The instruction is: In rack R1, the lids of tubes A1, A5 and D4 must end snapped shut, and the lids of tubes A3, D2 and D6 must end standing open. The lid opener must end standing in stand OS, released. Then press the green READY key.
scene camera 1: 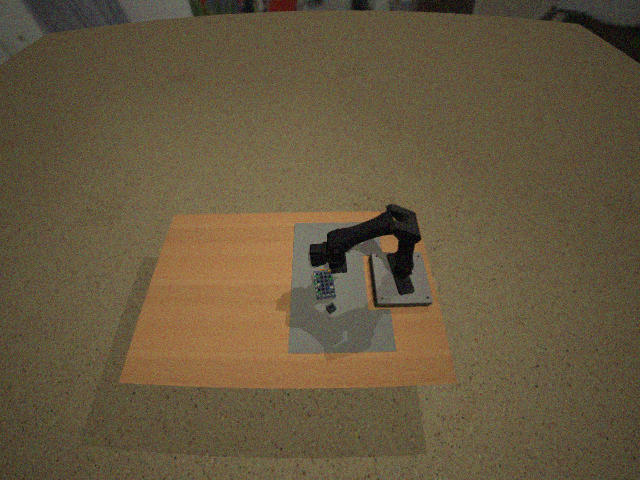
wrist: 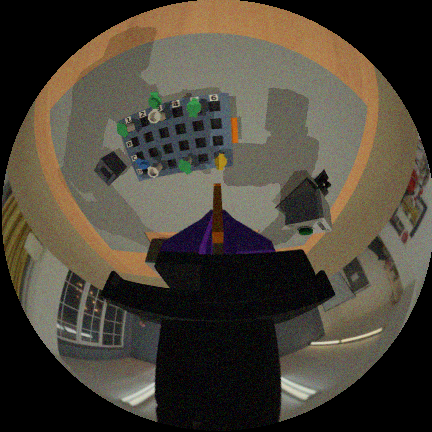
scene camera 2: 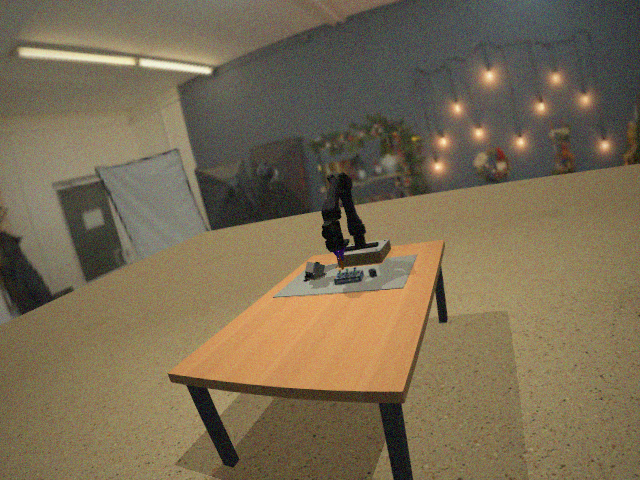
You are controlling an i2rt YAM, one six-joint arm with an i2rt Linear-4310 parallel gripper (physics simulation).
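Pixels of known places: gripper, fingertip midpoint: (scene camera 1: 339,268) (wrist: 217,214) (scene camera 2: 341,260); arm's base, link origin: (scene camera 1: 399,273) (scene camera 2: 360,247).
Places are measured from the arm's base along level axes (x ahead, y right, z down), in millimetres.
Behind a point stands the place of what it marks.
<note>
The blue rack R1 (wrist: 226,135) {x 338, y 83, z 31 mm} (scene camera 1: 324,285) {x 347, y 12, z 31 mm} (scene camera 2: 349,275) {x 380, y 13, z 26 mm} lies on the grey mat (wrist: 250,64) {x 433, y 127, z 61 mm} (scene camera 1: 347,333) {x 286, y -207, z 61 mm} (scene camera 2: 394,271) {x 320, y -195, z 61 mm}. Tube A3 (wrist: 155,116) {x 375, y 15, z 20 mm} shows a white open mouth with its green lid (wrist: 154,99) {x 389, y 24, z 6 mm} standing behind it. Tube D2 (wrist: 153,171) {x 316, y -7, z 20 mm} also shows an open mouth beside its blue lid (wrist: 142,163) {x 333, y -8, z 5 mm}. Green lids sit at A1 (wrist: 122,128) {x 376, y -21, z 13 mm}, A5 (wrist: 193,106) {x 374, y 55, z 13 mm} and D4 (wrist: 184,165) {x 317, y 33, z 13 mm}, and a yellow lid at D6 (wrist: 220,160) {x 316, y 72, z 13 mm}. My gripper (wrist: 217,214) {x 272, y 61, z -21 mm} (scene camera 2: 340,254) {x 272, y 61, z -21 mm} is shut on the brown lid opener (wrist: 217,201) {x 283, y 63, z -14 mm}, whose tip hangs just short of the rack's near edge by D6. The dark stand OS (wrist: 109,167) {x 339, y -78, z 30 mm} (scene camera 1: 330,308) {x 338, y -90, z 55 mm} (scene camera 2: 372,272) {x 354, y -94, z 37 mm} is empty.
The green READY key (wrist: 305,230) {x 195, y 205, z -10 mm} sits on a grey box (wrist: 306,201) {x 235, y 209, z 20 mm} (scene camera 2: 314,270) {x 246, y 219, z 17 mm} right of the opener in the wrist view. The arm's base plate (scene camera 1: 385,290) {x 90, y -68, z -2 mm} (scene camera 2: 366,257) {x 128, y -42, z 25 mm} stands on the wooden table (scene camera 1: 223,286) {x 821, y 97, z 64 mm} (scene camera 2: 318,343) {x 951, y 39, z 64 mm} beside the mat.
</note>
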